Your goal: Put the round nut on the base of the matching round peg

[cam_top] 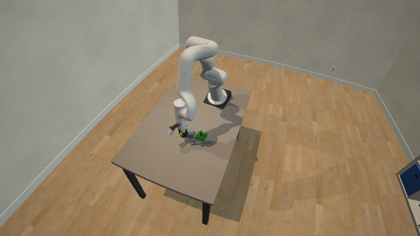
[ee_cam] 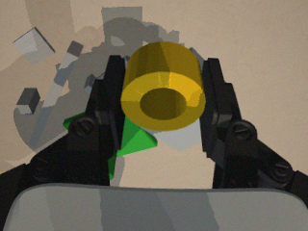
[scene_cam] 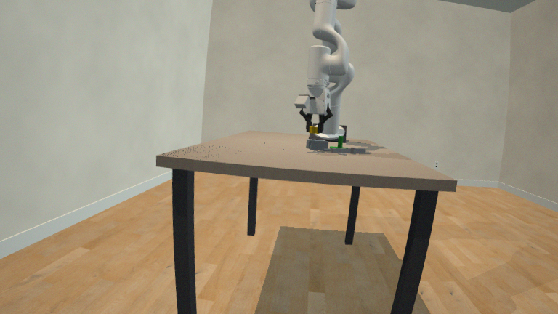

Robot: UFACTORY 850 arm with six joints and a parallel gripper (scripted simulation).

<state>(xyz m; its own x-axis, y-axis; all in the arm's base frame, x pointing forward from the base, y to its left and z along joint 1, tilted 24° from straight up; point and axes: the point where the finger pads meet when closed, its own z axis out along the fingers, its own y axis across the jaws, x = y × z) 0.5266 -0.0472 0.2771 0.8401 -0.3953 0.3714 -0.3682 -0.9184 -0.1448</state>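
Now: hand 8 cm past the grey block, 7 cm above it and 1 cm to the right of it.
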